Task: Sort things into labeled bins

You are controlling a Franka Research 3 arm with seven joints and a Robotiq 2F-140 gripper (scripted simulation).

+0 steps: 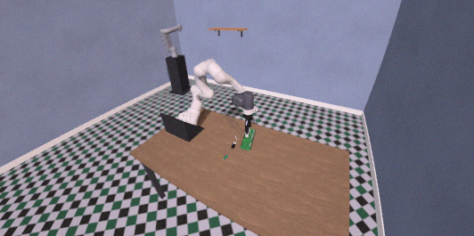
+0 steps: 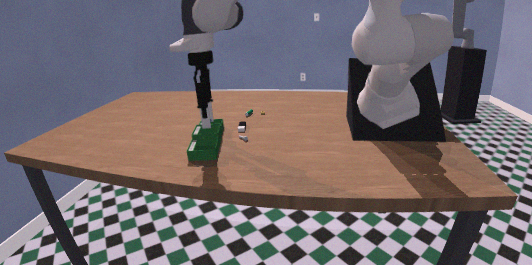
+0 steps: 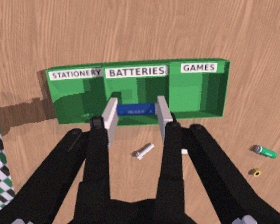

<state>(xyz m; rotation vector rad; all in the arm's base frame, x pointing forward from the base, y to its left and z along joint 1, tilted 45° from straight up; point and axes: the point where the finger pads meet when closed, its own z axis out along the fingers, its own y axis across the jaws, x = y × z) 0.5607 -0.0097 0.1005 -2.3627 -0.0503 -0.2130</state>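
My gripper is now 3 cm above the blue cylinder. Round my hand: grey piece 11 cm behind, 1 cm to the right, 9 cm below; joined green bins 1 cm ahead, 7 cm below; black-and-white block 9 cm behind, 11 cm to the right, 9 cm below.
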